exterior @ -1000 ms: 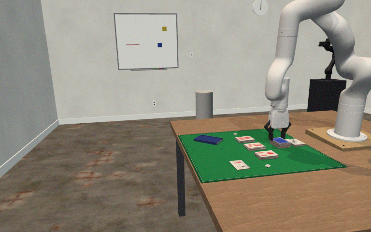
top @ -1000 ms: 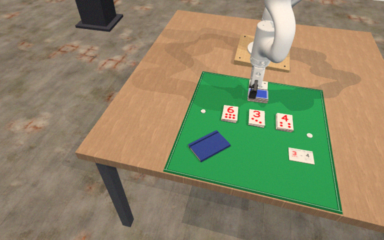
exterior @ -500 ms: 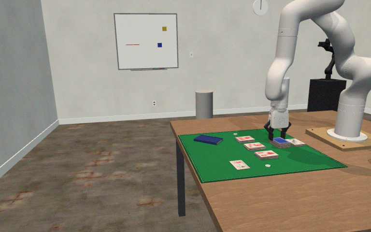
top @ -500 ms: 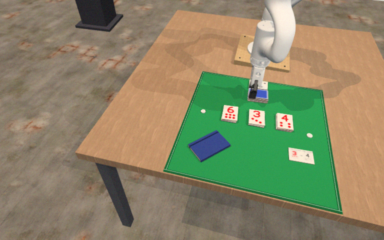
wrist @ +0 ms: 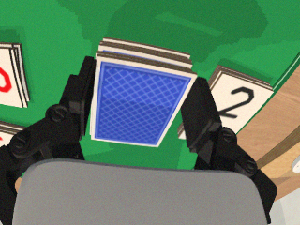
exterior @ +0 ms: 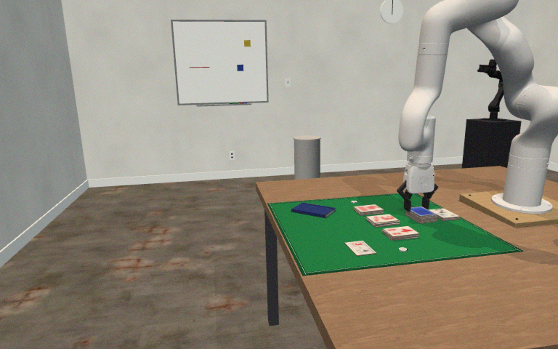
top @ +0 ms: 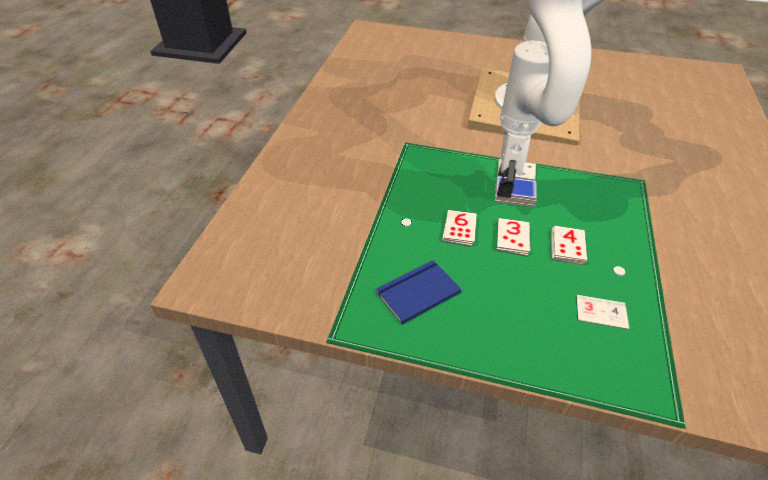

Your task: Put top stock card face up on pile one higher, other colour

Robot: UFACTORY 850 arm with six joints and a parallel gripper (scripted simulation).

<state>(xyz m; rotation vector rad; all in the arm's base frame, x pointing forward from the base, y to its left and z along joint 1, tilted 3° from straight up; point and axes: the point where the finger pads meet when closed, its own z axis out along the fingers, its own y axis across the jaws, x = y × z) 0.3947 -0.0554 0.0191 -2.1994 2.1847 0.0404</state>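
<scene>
Right now my hand is 3 cm to the right of the black 5 card and 1 cm above it. Also, from my hand: green card cloth (18 cm ahead, 2 cm to the left, 5 cm below); then small reference card (31 cm ahead, 20 cm to the left, 4 cm below); then black 2 (9 cm behind, 3 cm to the left, 3 cm below).
</scene>
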